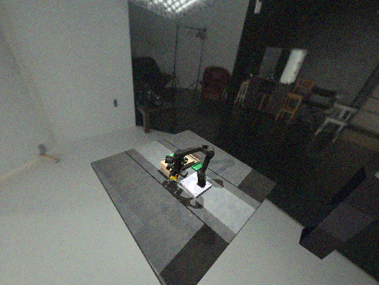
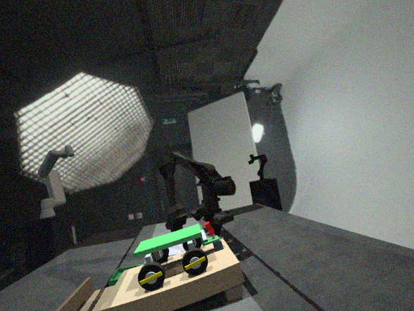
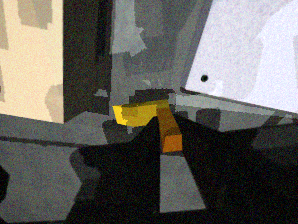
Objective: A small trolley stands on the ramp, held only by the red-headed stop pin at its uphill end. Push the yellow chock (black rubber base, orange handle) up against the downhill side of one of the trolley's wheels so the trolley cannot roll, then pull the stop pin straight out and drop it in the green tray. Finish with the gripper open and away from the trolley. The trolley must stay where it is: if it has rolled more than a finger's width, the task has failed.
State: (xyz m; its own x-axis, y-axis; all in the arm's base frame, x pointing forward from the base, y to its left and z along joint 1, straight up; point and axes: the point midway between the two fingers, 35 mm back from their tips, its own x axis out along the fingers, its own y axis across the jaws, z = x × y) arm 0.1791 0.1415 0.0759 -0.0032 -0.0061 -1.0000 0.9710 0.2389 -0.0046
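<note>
Right now my gripper tip is 32 cm to the left of the green tray and 8 cm above it. From my gripper tip the other things lie so: red-headed stop pin (13 cm ahead, 6 cm above, 4 cm to the right); then yellow chock (2 cm ahead, 1 cm to the left, 1 cm below); then tan ramp (16 cm to the right, 14 cm ahead, 2 cm below).
</note>
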